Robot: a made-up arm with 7 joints.
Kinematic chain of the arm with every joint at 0, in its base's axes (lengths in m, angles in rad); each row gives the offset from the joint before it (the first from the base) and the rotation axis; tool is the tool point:
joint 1: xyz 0 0 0.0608 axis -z
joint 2: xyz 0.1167 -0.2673 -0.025 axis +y
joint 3: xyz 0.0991 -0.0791 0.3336 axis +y
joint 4: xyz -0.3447 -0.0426 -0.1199 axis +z
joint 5: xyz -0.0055 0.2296 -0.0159 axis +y
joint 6: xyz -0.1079 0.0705 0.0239 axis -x
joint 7: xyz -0.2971 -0.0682 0 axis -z
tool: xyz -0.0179 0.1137 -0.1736
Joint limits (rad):
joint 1: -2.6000..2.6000
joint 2: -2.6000..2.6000
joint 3: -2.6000..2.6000
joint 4: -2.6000..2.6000
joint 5: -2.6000..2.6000
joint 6: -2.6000..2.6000
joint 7: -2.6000..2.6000
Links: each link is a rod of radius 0.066 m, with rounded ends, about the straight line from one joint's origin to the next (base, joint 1, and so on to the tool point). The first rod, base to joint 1, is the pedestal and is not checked.
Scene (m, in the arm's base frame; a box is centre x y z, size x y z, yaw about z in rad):
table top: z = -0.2
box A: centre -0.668 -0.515 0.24 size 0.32 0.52 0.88 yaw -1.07
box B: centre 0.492 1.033 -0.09 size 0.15 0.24 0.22 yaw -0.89
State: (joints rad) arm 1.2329 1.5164 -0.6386 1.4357 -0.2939 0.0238 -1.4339
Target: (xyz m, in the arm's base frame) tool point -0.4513 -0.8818 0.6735
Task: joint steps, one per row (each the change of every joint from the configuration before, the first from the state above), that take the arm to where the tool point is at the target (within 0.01 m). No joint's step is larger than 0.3 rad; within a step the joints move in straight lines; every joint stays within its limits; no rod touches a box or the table.
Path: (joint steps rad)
1: 0.0197 -0.2698 0.2909 -0.0675 -0.1087 -0.2689 0.1556
2: 0.0198 -0.2698 0.2908 -0.0675 -0.1087 -0.2688 0.1556
3: 0.0197 -0.2698 0.2909 -0.0676 -0.1087 -0.2689 0.1556
4: 0.0198 -0.2697 0.2909 -0.0675 -0.1087 -0.2689 0.1557
5: -0.0265 0.1751 0.1046 0.0040 0.2541 0.1377 -0.0133
6: -0.0265 0.1751 0.1047 0.0040 0.2542 0.1376 -0.0133
7: -0.0265 0.1751 0.1046 0.0040 0.2542 0.1377 -0.0133
8: -0.0265 0.1751 0.1047 0.0039 0.2541 0.1376 -0.0133
9: -0.0561 0.1926 -0.2382 0.0384 -0.0344 0.0940 -0.1464
10: -0.0561 0.1926 -0.2381 0.0384 -0.0344 0.0940 -0.1464
11: -0.0561 0.1925 -0.2382 0.0384 -0.0345 0.0939 -0.1464

